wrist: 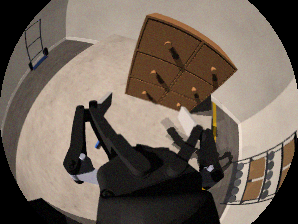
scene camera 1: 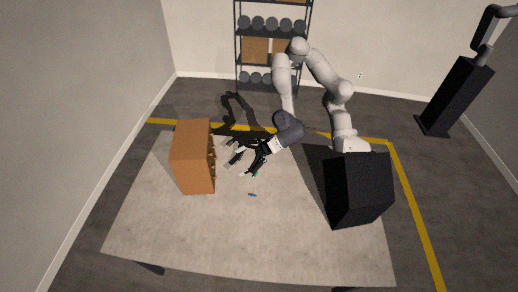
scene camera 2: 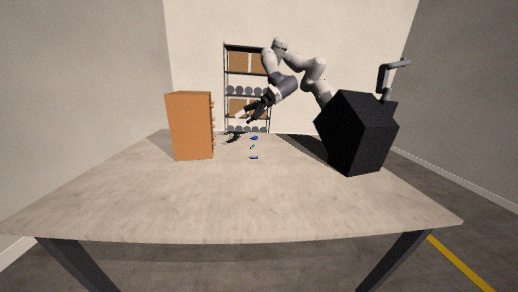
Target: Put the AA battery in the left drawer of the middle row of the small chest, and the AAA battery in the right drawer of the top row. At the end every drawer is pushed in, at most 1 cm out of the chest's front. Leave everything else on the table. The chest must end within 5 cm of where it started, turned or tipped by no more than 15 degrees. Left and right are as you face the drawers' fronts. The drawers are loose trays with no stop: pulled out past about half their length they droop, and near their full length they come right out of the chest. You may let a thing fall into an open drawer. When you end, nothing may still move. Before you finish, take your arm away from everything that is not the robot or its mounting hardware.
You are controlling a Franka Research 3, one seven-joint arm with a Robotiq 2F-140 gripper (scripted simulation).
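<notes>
The gripper (wrist: 146, 105) is in the scene. So is a chest (scene camera 2: 188, 116), and scene camera 1 shows the chest (scene camera 1: 188, 154) too.
</notes>
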